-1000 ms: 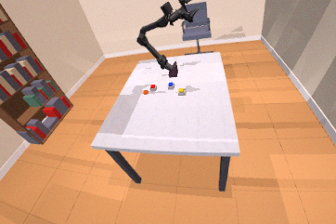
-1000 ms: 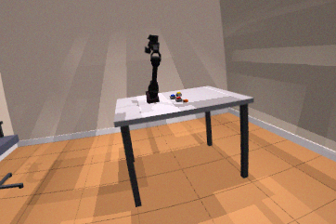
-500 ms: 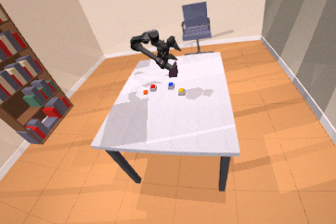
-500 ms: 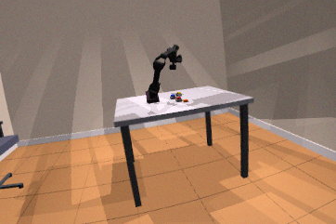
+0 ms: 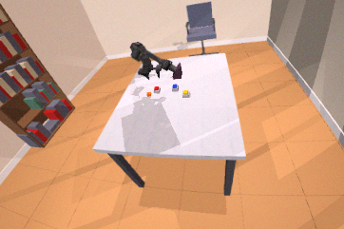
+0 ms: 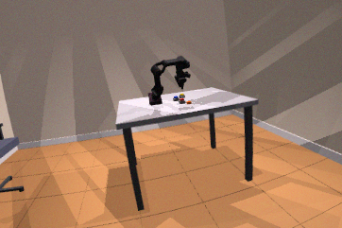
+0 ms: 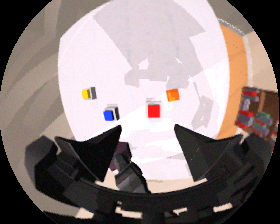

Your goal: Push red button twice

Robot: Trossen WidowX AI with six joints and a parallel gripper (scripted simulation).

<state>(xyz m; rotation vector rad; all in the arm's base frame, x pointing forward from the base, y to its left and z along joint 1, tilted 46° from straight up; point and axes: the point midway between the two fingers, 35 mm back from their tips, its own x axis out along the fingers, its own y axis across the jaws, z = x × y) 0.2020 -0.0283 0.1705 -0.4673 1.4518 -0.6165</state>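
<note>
My gripper tip is now 10 mm past the red button, 10 mm to the left of it and 100 mm above it. Also, from my gripper tip: orange block (30 mm ahead, 70 mm to the right, 120 mm below); blue button (10 mm behind, 140 mm to the left, 100 mm below); yellow button (80 mm ahead, 230 mm to the left, 100 mm below).
</note>
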